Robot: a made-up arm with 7 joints. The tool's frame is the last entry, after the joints. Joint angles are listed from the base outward. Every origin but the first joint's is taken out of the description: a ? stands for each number. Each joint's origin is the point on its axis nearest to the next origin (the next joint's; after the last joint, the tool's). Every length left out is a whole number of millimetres.
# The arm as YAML. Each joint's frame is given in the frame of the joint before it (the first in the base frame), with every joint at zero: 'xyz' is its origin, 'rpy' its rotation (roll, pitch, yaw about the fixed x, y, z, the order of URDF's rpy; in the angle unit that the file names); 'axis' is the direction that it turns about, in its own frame. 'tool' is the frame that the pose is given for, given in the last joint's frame.
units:
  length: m
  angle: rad
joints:
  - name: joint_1
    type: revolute
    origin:
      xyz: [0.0, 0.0, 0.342]
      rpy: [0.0, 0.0, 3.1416]
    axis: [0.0, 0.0, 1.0]
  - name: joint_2
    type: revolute
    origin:
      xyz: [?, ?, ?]
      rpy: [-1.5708, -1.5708, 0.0]
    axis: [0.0, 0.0, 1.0]
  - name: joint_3
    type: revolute
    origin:
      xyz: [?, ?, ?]
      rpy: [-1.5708, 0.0, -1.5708]
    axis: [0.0, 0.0, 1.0]
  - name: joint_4
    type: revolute
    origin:
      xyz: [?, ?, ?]
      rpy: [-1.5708, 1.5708, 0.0]
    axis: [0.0, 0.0, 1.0]
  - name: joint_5
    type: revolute
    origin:
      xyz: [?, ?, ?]
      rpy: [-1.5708, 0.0, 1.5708]
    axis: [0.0, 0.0, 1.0]
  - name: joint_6
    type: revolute
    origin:
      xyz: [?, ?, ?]
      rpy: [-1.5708, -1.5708, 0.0]
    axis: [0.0, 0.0, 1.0]
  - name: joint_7
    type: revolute
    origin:
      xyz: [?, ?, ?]
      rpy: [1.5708, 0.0, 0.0]
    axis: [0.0, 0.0, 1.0]
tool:
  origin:
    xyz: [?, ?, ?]
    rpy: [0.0, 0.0, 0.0]
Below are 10 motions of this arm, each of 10 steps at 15 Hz.
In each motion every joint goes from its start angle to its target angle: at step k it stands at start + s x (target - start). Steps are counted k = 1, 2, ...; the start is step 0. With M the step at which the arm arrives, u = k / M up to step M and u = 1 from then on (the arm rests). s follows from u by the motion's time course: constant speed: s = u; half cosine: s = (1 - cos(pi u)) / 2; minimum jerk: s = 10 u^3 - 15 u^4 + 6 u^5.
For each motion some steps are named. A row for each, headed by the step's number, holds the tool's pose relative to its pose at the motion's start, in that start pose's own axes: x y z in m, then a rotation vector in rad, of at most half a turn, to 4 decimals.
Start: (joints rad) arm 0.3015 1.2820 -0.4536 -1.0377 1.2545 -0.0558 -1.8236
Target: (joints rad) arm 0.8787 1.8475 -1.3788 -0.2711 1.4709 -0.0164 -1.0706
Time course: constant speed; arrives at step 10
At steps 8, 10:
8: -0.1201 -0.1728 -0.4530 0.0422 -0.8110 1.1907
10: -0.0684 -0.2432 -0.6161 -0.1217 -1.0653 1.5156

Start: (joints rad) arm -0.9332 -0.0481 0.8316 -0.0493 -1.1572 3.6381 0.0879
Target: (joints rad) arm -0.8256 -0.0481 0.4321 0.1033 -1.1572 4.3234 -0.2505
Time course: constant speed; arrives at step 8
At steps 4, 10:
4: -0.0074 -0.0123 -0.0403 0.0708 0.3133 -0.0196
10: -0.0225 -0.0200 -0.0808 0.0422 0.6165 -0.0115

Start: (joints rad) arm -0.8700 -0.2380 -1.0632 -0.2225 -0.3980 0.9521 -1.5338
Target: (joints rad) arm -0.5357 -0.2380 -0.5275 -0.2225 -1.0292 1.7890 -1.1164
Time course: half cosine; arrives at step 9
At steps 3, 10:
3: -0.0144 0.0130 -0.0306 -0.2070 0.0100 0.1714
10: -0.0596 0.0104 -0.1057 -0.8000 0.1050 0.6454

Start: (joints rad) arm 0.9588 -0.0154 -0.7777 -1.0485 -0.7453 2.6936 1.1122
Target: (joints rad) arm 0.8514 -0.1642 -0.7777 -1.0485 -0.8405 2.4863 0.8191
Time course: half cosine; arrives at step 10
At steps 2, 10:
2: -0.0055 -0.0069 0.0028 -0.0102 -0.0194 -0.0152
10: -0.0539 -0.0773 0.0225 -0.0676 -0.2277 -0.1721

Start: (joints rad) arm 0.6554 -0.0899 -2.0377 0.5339 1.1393 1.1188 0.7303
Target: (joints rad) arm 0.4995 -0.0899 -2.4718 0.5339 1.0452 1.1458 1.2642
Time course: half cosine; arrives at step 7
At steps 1, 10:
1: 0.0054 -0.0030 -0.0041 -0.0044 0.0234 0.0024
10: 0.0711 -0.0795 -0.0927 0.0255 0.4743 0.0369

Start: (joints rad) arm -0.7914 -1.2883 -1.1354 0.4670 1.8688 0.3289 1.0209
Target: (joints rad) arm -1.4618 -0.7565 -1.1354 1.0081 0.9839 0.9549 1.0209
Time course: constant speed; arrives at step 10
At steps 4, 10:
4: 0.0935 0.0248 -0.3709 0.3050 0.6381 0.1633
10: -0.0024 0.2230 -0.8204 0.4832 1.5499 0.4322

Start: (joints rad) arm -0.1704 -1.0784 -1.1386 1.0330 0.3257 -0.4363 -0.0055
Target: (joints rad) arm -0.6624 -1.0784 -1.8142 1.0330 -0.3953 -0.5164 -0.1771
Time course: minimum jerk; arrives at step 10
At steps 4, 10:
4: 0.0081 0.1777 0.0061 -0.1729 -0.1022 0.3555
10: -0.0907 0.4604 0.0318 -0.5361 -0.6048 1.0660

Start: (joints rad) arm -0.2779 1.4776 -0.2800 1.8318 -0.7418 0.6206 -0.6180
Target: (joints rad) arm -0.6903 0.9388 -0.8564 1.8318 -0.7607 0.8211 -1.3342
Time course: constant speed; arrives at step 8
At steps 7, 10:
7: 0.0865 0.0266 0.1167 0.0807 -0.7295 -0.5632
10: 0.0873 0.0301 0.1253 0.1157 -0.8428 -0.6284

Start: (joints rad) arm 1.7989 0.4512 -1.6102 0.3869 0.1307 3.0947 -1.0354
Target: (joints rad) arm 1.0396 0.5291 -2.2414 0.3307 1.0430 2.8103 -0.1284
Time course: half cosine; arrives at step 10
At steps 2, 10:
2: -0.0102 0.0152 0.0245 -0.0032 0.0291 0.0364
10: 0.0242 0.1760 0.2962 -0.0244 0.4101 0.5399

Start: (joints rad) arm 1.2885 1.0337 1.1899 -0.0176 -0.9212 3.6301 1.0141
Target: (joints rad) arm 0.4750 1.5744 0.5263 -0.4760 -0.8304 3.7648 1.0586
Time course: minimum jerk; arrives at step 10
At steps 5, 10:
5: -0.2636 -0.1253 0.1461 0.5020 0.0782 0.4491
10: -0.4226 -0.3876 0.3088 0.9563 0.4515 0.8274

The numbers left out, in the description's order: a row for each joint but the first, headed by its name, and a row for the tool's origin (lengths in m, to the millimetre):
joint_2: 0.0 0.071 0.0
joint_3: 0.519 0.0 0.0
joint_4: 0.025 0.053 0.0
joint_5: -0.276 0.013 0.0
joint_6: 0.0 0.097 0.0
joint_7: 0.11 -0.015 0.0
tool: 0.0 0.0 0.0

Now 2 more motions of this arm.
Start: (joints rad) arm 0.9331 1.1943 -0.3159 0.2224 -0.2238 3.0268 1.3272
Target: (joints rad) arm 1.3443 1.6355 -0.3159 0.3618 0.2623 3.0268 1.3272
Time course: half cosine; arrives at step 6
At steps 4, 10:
4: 0.2889 -0.0462 -0.0232 -0.0388 0.5742 -0.3026
10: 0.3758 -0.0869 -0.0432 -0.0208 0.7563 -0.4063

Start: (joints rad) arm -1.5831 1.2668 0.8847 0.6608 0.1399 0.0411 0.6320
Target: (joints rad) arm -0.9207 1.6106 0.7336 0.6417 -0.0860 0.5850 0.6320
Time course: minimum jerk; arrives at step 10
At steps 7, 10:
7: -0.2416 0.2840 -0.4462 0.5177 0.9464 0.0971
10: -0.3145 0.3656 -0.4966 0.5989 1.1378 0.1441

